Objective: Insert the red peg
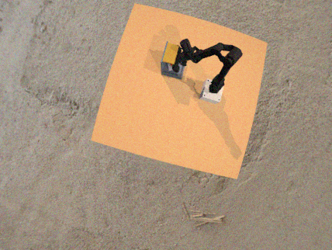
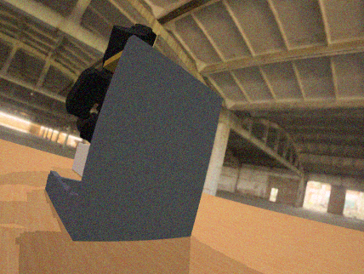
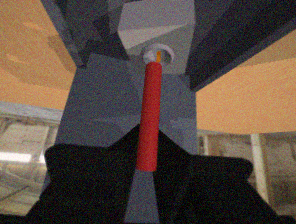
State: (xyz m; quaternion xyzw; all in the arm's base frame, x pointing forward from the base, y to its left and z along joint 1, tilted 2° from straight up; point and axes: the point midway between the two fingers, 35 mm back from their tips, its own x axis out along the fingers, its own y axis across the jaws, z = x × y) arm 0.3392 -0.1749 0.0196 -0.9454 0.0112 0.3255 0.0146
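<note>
The blue wall lies 20 mm ahead of my gripper tip, 10 mm to the right of it and 10 mm above it. From my gripper tip the other things lie so: red peg 30 mm behind, 10 mm below; then yellow roof 20 mm behind, 100 mm above.
</note>
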